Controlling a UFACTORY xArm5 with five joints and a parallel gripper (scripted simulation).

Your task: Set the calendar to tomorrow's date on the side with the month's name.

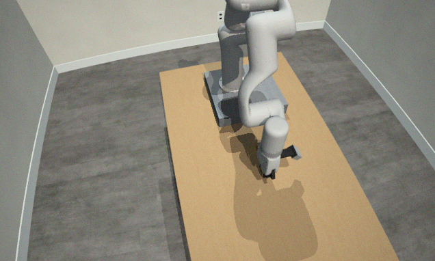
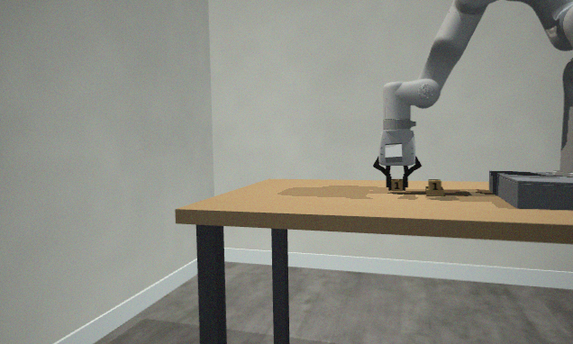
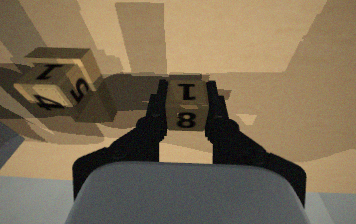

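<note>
My hand is 100 mm past the wooden tray and 20 mm above it. Round my hand: wooden cube (10 mm below).
</note>
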